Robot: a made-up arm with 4 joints.
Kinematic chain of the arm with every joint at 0, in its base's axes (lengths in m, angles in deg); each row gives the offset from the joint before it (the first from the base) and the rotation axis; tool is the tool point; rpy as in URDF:
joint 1: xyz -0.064 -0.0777 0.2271 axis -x
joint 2: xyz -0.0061 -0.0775 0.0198 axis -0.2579 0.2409 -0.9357
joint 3: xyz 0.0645 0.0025 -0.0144 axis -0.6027 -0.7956 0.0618
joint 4: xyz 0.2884 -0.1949 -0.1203 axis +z
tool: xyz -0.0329 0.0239 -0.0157 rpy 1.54 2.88 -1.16
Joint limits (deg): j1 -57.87..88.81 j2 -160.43..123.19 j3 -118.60..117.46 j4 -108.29..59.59
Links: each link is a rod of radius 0.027 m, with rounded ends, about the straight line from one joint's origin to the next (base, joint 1, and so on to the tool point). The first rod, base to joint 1, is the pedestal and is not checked.
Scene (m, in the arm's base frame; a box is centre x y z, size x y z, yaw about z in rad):
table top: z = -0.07
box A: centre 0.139 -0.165 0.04 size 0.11 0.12 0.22 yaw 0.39
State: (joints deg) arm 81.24 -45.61 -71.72 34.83
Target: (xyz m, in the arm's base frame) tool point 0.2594 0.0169 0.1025
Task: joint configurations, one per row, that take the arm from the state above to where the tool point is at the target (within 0.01 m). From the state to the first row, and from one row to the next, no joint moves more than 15 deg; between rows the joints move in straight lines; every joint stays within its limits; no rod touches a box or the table.
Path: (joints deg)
1: 73.59 -31.03 -57.92 41.02
2: 65.95 -16.44 -44.11 47.21
3: 58.30 -1.86 -30.31 53.40
4: 50.66 12.73 -16.50 59.59
5: 51.77 0.75 -6.80 59.59
6: 52.88 -11.24 2.89 59.59
7: 54.00 -23.22 12.59 59.59
8: 55.11 -35.20 22.29 59.59
9: 56.22 -47.18 31.99 59.59
10: 54.81 -57.96 17.79 56.73
11: 53.40 -68.74 3.60 53.88

